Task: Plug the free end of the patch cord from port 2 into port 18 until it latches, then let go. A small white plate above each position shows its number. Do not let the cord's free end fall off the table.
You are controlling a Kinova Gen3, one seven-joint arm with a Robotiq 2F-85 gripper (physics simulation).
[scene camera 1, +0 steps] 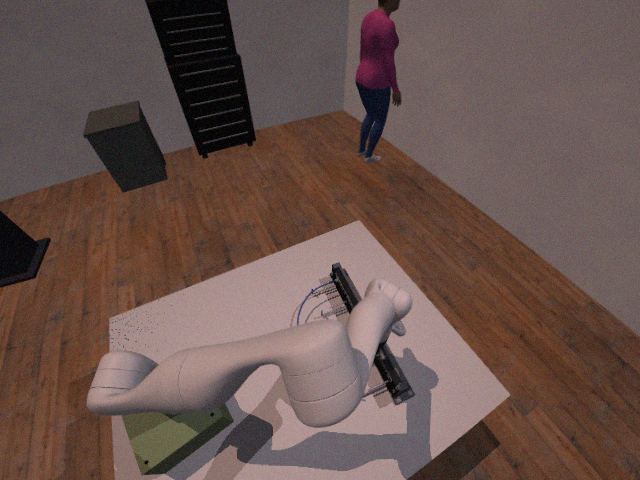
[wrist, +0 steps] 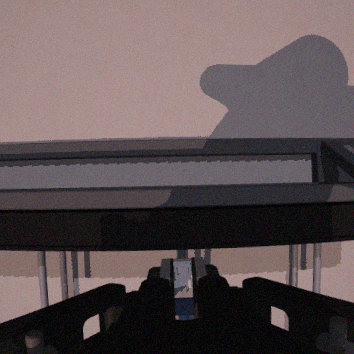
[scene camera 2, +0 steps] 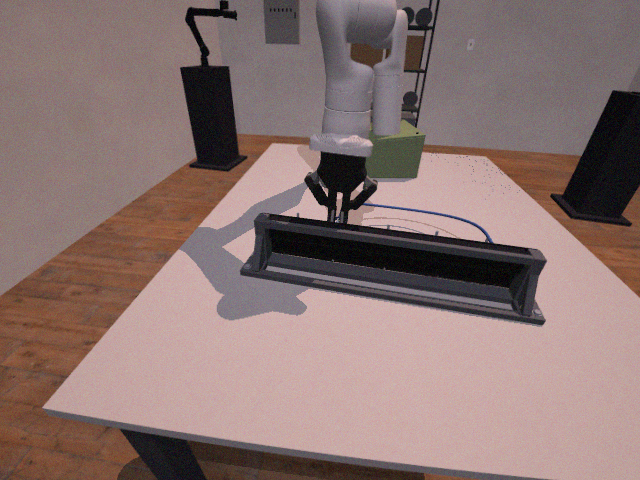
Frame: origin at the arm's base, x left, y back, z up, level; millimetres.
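Where they show: gripper, fingertip midpoint: (wrist: 182,273); arm's base, link origin: (scene camera 2: 386,131).
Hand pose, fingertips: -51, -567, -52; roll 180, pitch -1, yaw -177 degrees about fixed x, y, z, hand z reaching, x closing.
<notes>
Things, the pixels of their top centre, and the offset from my fingertips, as dx, dy, dz. "*": a spot on its surface instead. Level surfaces: height alone.
- black patch panel, top centre: (scene camera 2: 391,233) (scene camera 1: 363,318) +100, -28, +18
- blue patch cord, surface spot: (scene camera 2: 423,210) * +174, +186, -33
- clear plug, top centre: (wrist: 182,281) +0, +1, +12
- white table, surface height: dz -81
The black patch panel (scene camera 1: 393,376) (scene camera 2: 403,236) (wrist: 125,227) stands on the white table. The blue patch cord (scene camera 1: 301,307) (scene camera 2: 423,210) arcs from the panel's far end toward my gripper. My gripper (scene camera 2: 337,218) (wrist: 182,273) is shut on the cord's free-end plug, a clear plug (wrist: 183,280) with a blue part behind it. It points at the panel's port side, close to it. In the wrist view the plug tip shows just below the panel's dark edge; whether it touches or enters a port cannot be told. Port numbers are not readable. The arm hides the gripper in scene camera 1.
Thin grey rods or cords (wrist: 43,277) (wrist: 317,267) stick out of the panel on both sides of the gripper. Pale cords curve beside the blue one. A green box (scene camera 1: 178,439) (scene camera 2: 395,155) stands on the white table (scene camera 1: 465,392) (scene camera 2: 310,372) near the arm. A person stands far off.
</notes>
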